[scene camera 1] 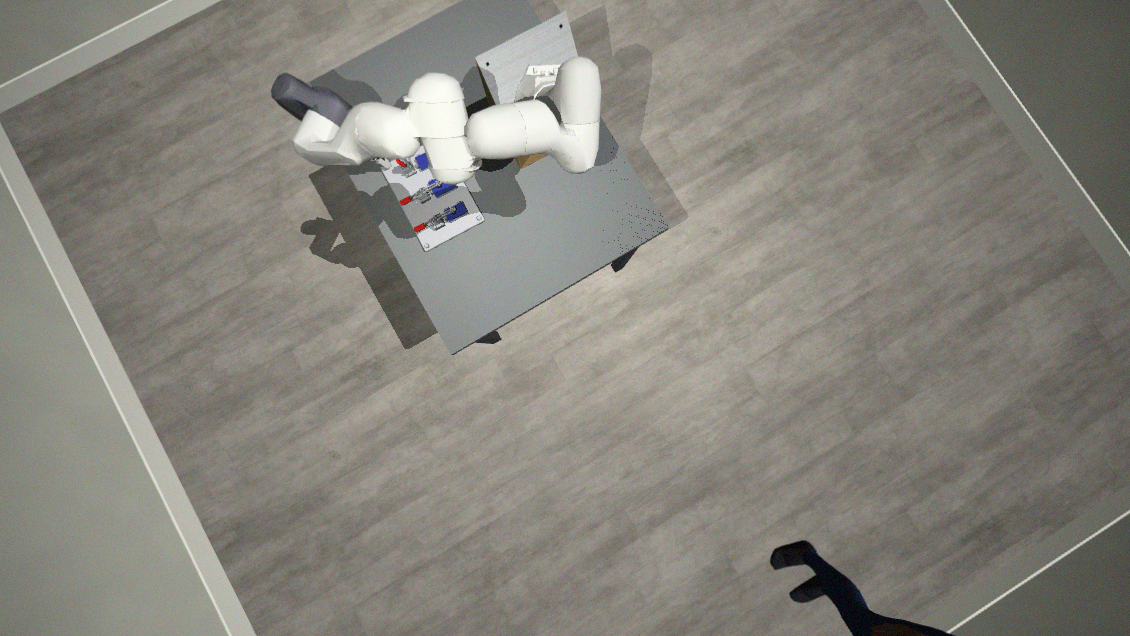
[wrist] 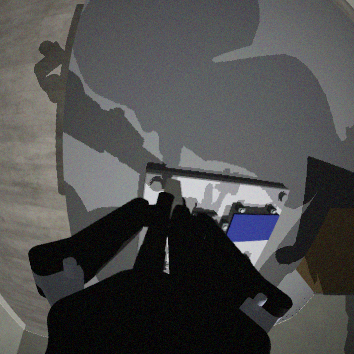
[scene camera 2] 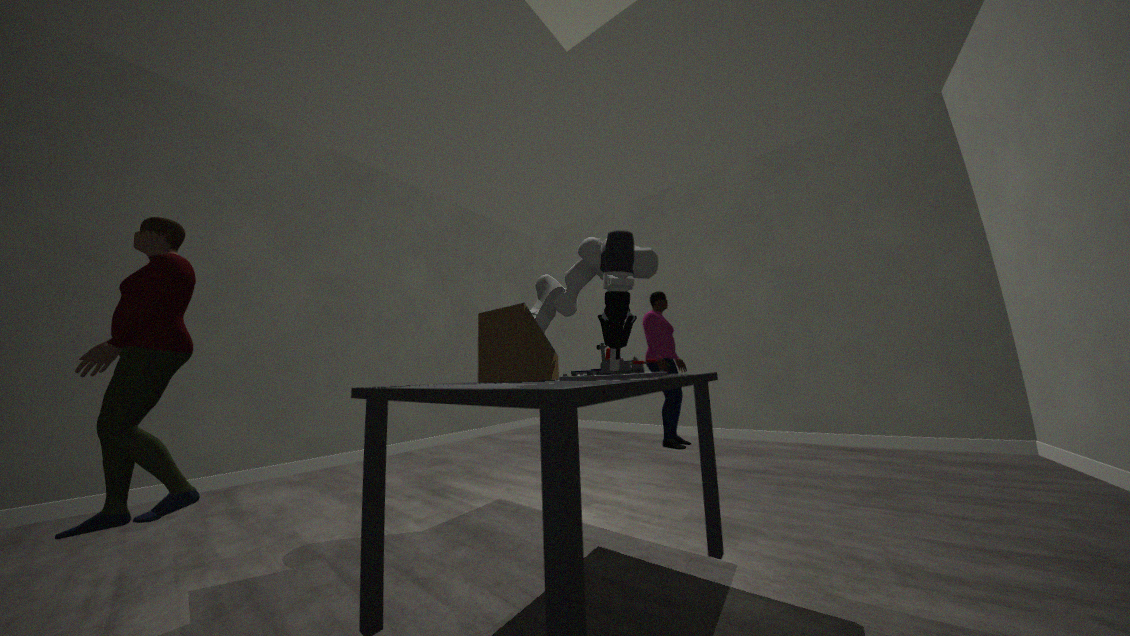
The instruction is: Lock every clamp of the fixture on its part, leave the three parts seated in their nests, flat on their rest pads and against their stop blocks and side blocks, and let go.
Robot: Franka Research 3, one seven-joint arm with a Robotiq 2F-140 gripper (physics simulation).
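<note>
The fixture's white base plate (scene camera 1: 442, 238) (wrist: 250, 193) lies on the table. In scene camera 1, three blue parts (scene camera 1: 456, 210) (scene camera 1: 443, 188) (scene camera 1: 422, 161) sit in a row on it, each beside a clamp. Two red handles (scene camera 1: 419, 228) (scene camera 1: 405, 200) lie low, pointing outward. The third red handle (scene camera 1: 400, 162) looks short there; a red handle (scene camera 2: 608, 353) stands upright in scene camera 2. In the wrist view the end part (wrist: 252, 227) shows right of the fingers. My gripper (scene camera 2: 617, 348) (wrist: 170, 189) is shut and empty, low at the end clamp, which its fingers mostly hide. Seating contacts are too small to tell.
A brown wedge-shaped box (scene camera 2: 510, 343) (wrist: 332, 247) stands beside the fixture on the grey table (scene camera 1: 553, 229) (scene camera 2: 466, 395). A silver panel (scene camera 1: 513, 67) shows near the arm base. Two people (scene camera 2: 154, 304) (scene camera 2: 658, 335) stand on the floor away from the table.
</note>
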